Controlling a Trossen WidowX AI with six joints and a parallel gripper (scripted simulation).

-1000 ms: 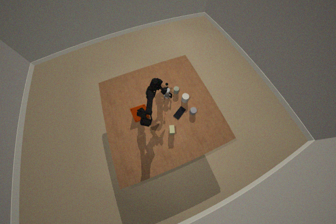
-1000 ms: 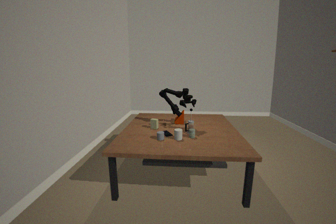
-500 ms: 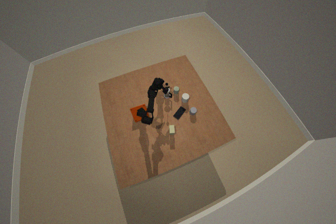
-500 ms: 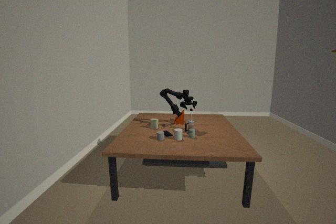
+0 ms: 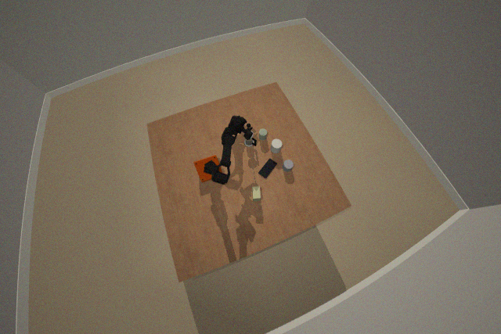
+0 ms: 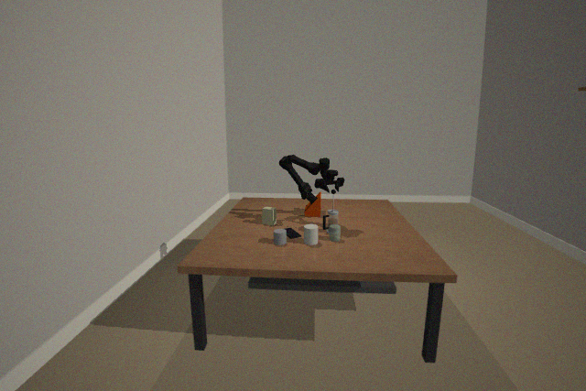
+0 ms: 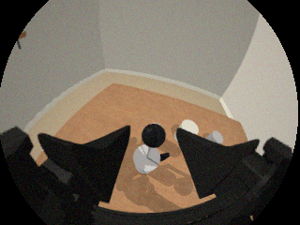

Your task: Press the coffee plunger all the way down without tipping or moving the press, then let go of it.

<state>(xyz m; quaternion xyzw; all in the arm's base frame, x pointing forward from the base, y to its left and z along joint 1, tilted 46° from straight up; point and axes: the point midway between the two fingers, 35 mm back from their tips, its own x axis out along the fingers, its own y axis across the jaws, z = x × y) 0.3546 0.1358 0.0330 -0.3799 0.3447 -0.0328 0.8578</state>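
The coffee press lies 13 cm below my gripper tip and 2 cm to the right of it. The rest, counted from my gripper tip: white cylinder (21 cm below, 15 cm to the right, 15 cm ahead); then flat black slab (26 cm to the right, 25 cm below, 1 cm ahead); then pale green cup (22 cm below, 12 cm ahead, 1 cm to the right).
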